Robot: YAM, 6 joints.
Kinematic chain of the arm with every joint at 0, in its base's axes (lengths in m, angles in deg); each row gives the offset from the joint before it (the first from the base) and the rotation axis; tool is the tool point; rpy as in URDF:
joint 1: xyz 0 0 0.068 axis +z
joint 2: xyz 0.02 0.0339 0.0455 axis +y
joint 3: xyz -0.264 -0.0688 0 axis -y
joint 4: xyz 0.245 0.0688 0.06 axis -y
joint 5: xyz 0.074 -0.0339 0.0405 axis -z
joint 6: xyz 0.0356 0 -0.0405 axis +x
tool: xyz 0 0 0 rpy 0 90 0
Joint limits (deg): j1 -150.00..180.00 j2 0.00..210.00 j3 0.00..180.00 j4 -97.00..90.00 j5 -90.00..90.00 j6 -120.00..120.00
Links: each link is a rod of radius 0.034 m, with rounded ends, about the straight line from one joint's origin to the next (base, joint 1, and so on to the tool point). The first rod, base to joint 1, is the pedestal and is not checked.
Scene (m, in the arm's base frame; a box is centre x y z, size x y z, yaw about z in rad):
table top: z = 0
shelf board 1: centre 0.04 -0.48 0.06 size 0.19 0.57 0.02 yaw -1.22
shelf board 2: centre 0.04 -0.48 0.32 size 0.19 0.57 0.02 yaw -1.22
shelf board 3: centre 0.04 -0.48 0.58 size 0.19 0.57 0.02 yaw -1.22
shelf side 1: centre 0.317 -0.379 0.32 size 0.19 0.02 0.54 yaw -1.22
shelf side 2: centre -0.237 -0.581 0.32 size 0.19 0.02 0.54 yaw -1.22
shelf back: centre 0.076 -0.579 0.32 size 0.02 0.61 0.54 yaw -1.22
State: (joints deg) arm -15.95 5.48 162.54 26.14 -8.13 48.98
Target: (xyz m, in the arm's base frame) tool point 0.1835 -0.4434 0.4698
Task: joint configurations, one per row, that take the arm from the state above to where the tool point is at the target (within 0.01 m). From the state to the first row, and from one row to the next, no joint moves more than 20 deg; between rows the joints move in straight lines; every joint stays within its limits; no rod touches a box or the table.
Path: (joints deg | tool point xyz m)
1: -35.03 15.39 143.50 35.53 -14.37 63.72 | -0.4347 0.3155 0.3699
2: -54.12 25.29 124.47 44.93 -20.62 78.45 | -0.2266 0.3347 0.5215
3: -73.20 35.20 105.43 54.32 -26.86 93.19 | -0.0509 0.2242 0.6036
4: -86.88 44.06 89.82 53.20 -38.10 98.59 | 0.0188 0.0588 0.6152
5: -100.56 52.93 74.21 52.08 -49.34 103.99 | 0.0091 -0.0986 0.5621
6: -114.24 61.80 58.60 50.95 -60.58 109.39 | -0.0558 -0.1994 0.4601
7: -127.93 70.67 42.99 49.83 -71.82 114.79 | -0.1309 -0.2229 0.3340
8: -112.89 82.19 62.84 40.85 -54.80 98.33 | -0.0989 -0.3090 0.3851
9: -97.86 93.70 82.69 31.88 -37.77 81.88 | -0.0310 -0.3838 0.4254
10: -82.83 105.22 102.54 22.90 -20.74 65.43 | 0.0671 -0.4325 0.4538
11: -67.79 116.74 122.39 13.92 -3.71 48.98 | 0.1835 -0.4434 0.4698

